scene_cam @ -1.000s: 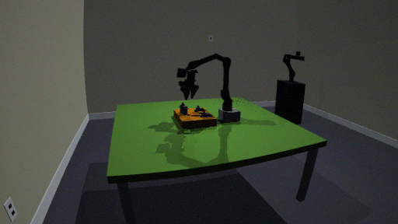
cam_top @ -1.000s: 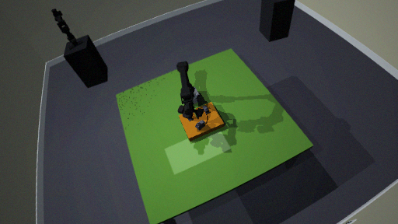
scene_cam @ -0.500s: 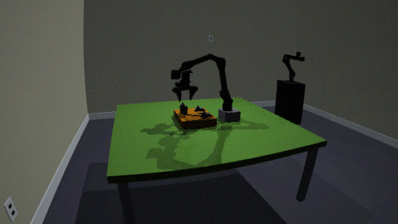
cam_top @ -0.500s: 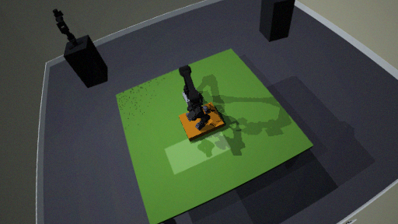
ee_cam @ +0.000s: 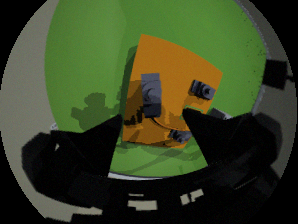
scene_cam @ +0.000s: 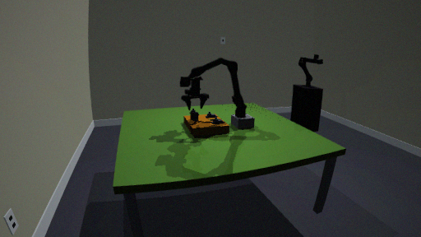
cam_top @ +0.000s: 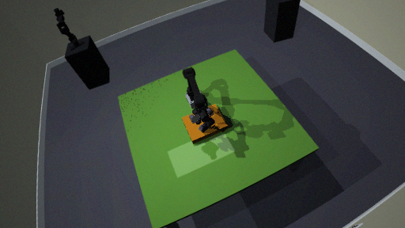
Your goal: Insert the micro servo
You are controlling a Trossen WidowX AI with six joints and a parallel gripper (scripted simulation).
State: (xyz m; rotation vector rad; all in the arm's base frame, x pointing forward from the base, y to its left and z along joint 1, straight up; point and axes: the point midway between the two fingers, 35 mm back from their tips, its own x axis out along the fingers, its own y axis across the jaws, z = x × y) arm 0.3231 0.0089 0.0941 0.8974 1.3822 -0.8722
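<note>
The orange deck is 100 mm below my gripper tip, 20 mm behind it and 10 mm to the left of it.
</note>
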